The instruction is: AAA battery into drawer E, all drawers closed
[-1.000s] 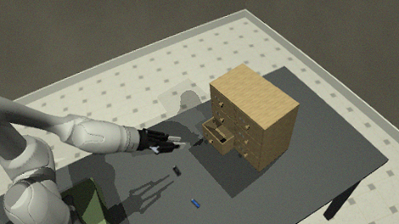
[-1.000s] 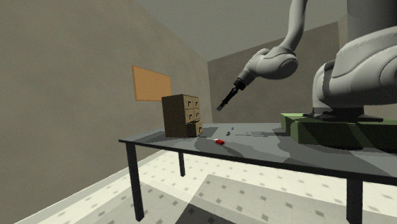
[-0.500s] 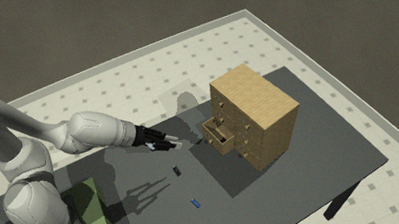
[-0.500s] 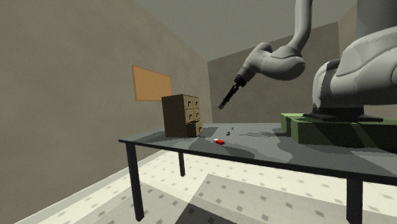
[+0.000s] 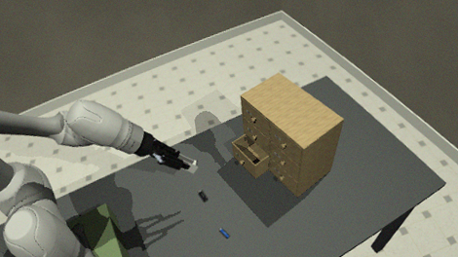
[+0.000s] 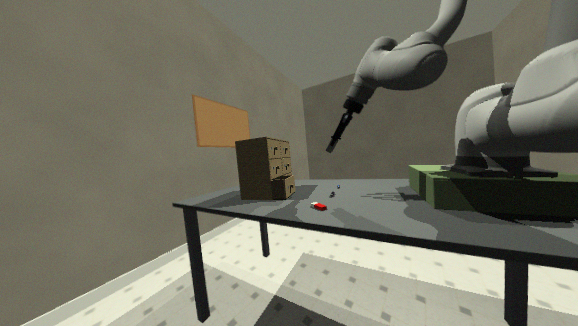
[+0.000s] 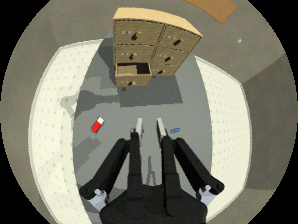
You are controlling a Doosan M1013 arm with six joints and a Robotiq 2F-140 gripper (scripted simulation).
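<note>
Right now the AAA battery is 24 cm below my hand and 18 cm to the right of it. Also, from my hand: red-and-white object (24 cm below, 16 cm to the left, 6 cm ahead); then dark cylinder (24 cm below, 2 cm ahead, 1 cm to the right).
</note>
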